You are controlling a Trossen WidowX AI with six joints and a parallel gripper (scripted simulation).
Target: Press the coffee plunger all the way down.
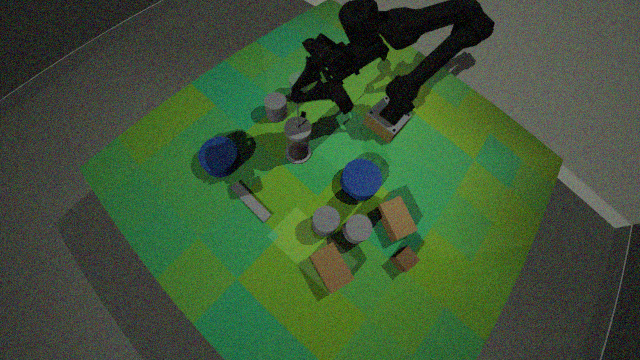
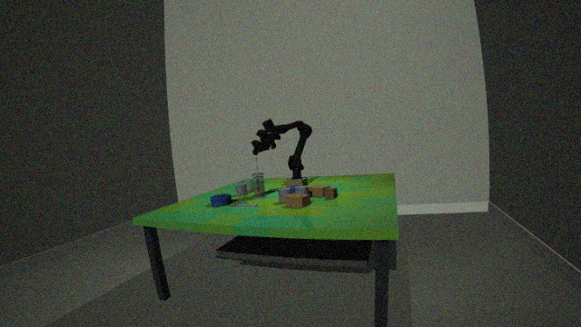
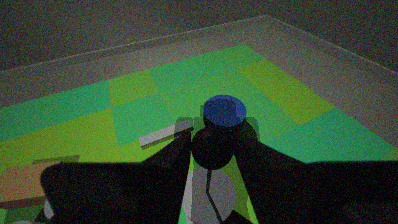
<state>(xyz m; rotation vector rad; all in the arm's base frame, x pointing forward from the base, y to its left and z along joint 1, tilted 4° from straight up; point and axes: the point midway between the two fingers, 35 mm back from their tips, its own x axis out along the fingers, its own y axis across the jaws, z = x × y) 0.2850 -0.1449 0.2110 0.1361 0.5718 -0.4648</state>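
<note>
My gripper tip is 140 mm above the coffee press and 20 mm past it. From my gripper tip the other things lie so: flat grey bar (270 mm below, 210 mm ahead, 10 mm to the left).
</note>
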